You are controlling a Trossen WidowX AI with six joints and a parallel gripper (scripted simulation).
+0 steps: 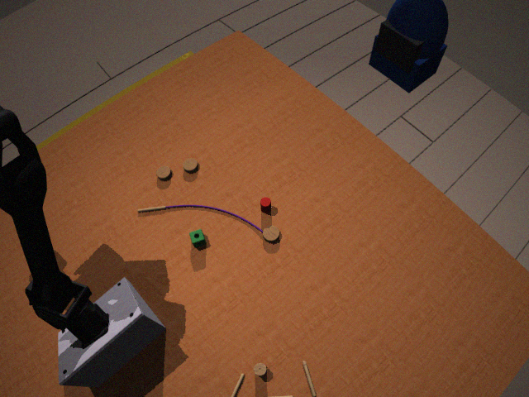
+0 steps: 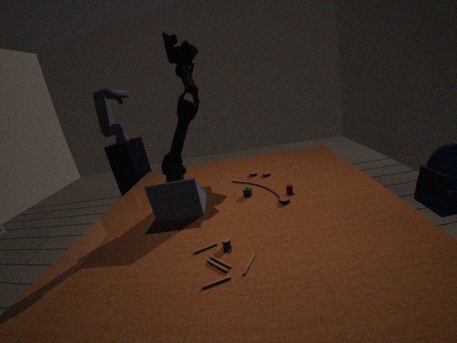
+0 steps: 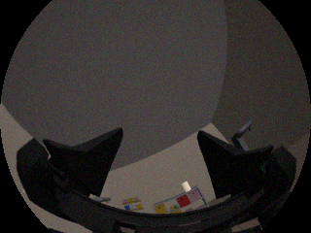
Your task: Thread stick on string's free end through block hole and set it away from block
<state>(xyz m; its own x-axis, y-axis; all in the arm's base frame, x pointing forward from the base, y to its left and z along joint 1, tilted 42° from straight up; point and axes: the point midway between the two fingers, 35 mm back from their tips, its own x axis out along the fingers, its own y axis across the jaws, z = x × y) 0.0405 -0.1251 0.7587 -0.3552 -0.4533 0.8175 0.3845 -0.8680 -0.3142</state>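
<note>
My gripper tip is now 78 cm above the green block, 34 cm short of it and 32 cm to the left of it. Also, from my gripper tip: red cylinder: 78 cm below, 53 cm ahead, 34 cm to the right; round wooden button: 79 cm below, 49 cm ahead, 41 cm to the right; thin wooden stick: 79 cm below, 30 cm ahead, 18 cm to the right.
</note>
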